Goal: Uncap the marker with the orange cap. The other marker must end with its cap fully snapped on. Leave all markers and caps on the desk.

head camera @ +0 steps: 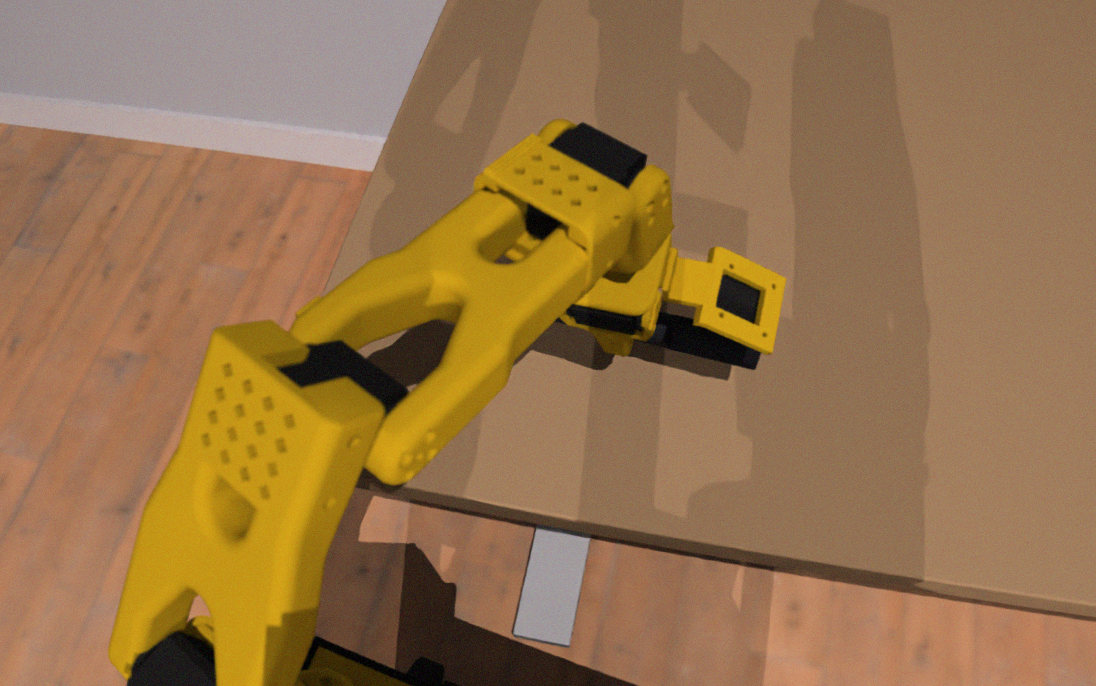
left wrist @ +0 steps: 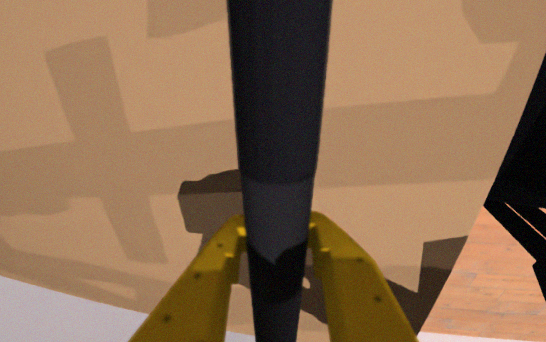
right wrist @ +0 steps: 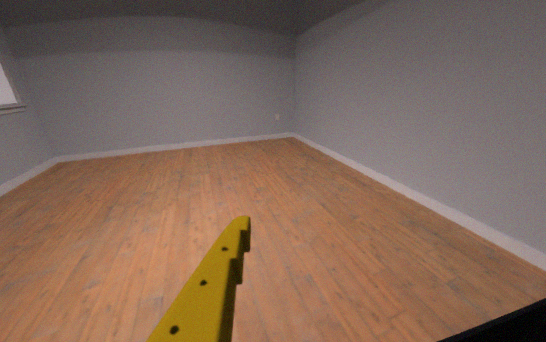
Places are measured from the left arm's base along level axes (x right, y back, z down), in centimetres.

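Pixels of known places: left end effector, tool point: (head camera: 632, 309) (left wrist: 247, 228); right end effector, tool point: (right wrist: 249, 229).
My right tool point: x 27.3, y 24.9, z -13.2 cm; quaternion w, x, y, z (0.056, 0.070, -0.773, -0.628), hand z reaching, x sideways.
Note:
Behind a point stands the place of what it marks.
A thick black marker (head camera: 711, 339) {x 13.4, y -28.3, z -1.1 cm} (left wrist: 280, 100) lies lengthwise between the jaws of my left gripper (head camera: 618, 343) (left wrist: 277, 225) {x 8.6, y -29.4, z -0.1 cm}. Both jaws press on its two sides. A seam crosses the marker just past the fingertips in the left wrist view, and its far end runs out of the top of that view. In the head view the marker points to the right, partly hidden under the camera mount. No orange cap and no second marker show. My right gripper (right wrist: 245, 223) shows one notched jaw, so it is fully open, facing floor and walls away from the desk.
The brown desk (head camera: 1011, 323) {x 32.2, y -40.2, z 5.4 cm} (left wrist: 400, 65) {x 13.6, y -24.5, z 5.5 cm} lies under my left gripper, with arm shadows across it. Its front edge crosses the lower head view, and its left edge lies near the wall (head camera: 202, 64) {x -87.8, y -88.1, z 54.9 cm}. A grey desk leg (head camera: 554, 590) stands below the front edge.

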